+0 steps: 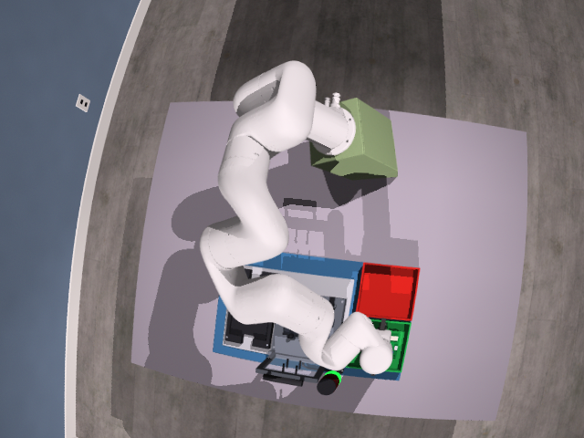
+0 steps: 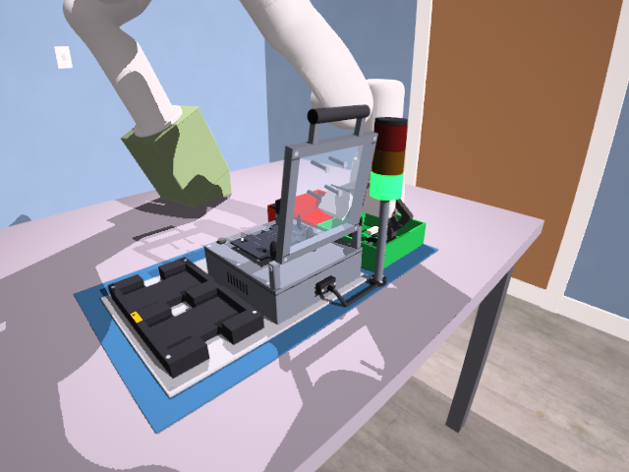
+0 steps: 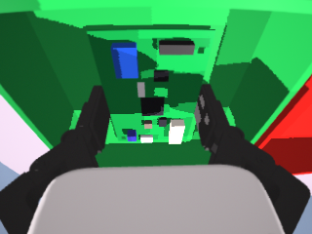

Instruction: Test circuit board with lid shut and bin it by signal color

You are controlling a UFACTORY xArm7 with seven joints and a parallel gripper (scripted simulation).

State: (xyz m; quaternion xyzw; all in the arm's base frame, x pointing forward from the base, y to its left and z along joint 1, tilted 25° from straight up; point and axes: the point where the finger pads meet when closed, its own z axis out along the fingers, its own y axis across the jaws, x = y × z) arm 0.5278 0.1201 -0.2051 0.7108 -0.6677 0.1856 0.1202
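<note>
Now: hand right at the green bin. From my hand the other things lie so: red bin 150 mm behind, 10 mm to the right; then plate 30 mm behind, 200 mm to the right, 50 mm above; then green circuit board 10 mm below.
</note>
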